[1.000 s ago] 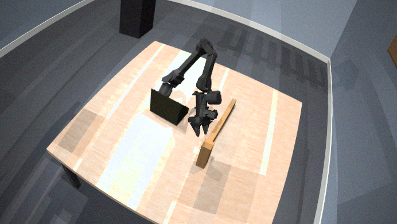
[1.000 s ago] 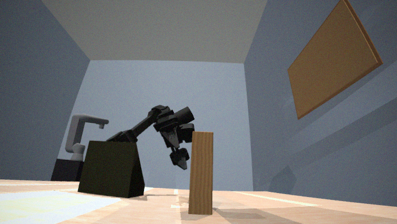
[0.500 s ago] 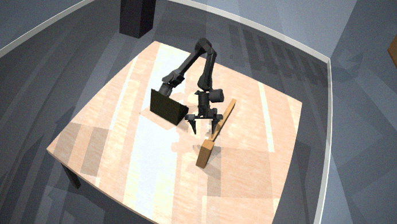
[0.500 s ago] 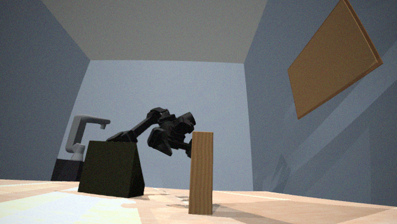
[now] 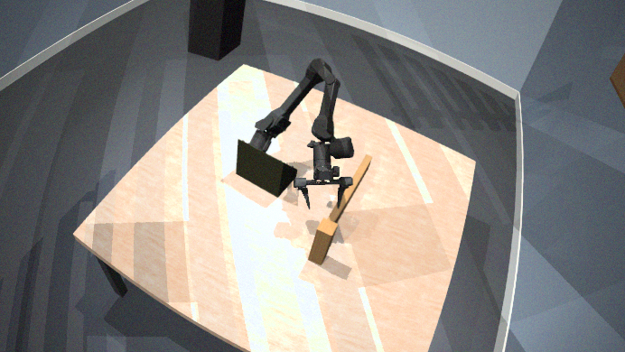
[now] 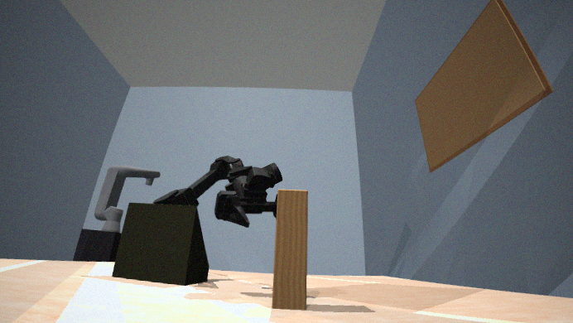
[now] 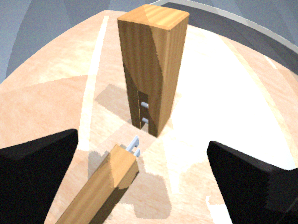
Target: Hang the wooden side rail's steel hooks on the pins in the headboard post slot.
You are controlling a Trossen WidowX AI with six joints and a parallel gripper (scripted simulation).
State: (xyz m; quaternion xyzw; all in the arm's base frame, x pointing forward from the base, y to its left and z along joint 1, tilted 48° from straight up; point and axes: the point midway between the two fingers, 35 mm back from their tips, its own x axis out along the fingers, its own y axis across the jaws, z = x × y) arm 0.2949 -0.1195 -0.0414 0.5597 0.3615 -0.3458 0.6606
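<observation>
The wooden headboard post lies 90 mm to the right of my gripper tip, 60 mm below it and 40 mm ahead of it.
</observation>
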